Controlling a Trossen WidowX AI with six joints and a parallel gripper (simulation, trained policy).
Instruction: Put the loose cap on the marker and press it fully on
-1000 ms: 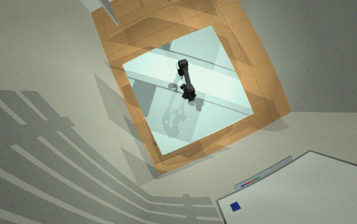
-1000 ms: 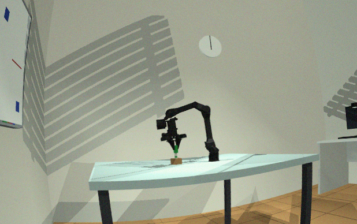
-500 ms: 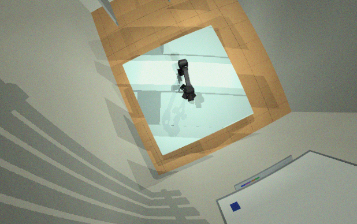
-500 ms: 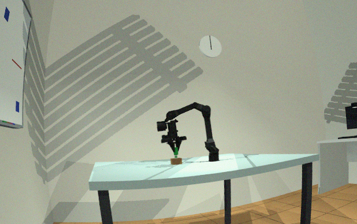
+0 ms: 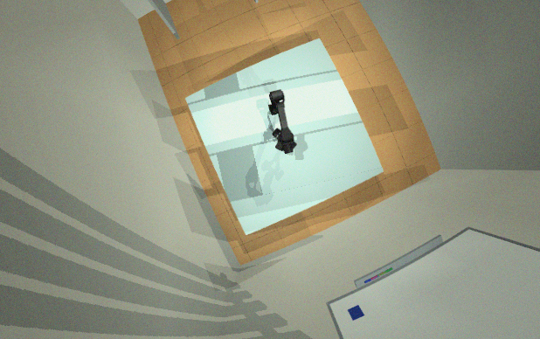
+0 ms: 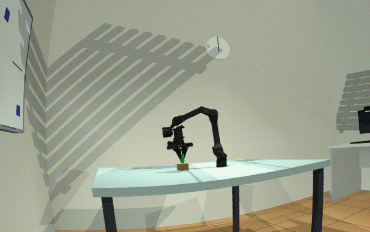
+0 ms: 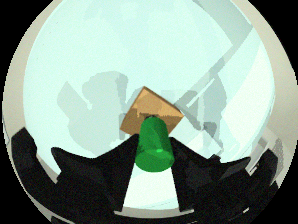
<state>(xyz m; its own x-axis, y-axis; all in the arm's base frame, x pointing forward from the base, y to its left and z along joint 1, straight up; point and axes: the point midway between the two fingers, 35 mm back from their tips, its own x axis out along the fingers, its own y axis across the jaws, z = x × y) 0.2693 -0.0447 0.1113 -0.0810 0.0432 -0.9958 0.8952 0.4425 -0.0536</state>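
The green cap is 1 cm above my gripper tip. Also, from my gripper tip: brown holder block: 6 cm below.
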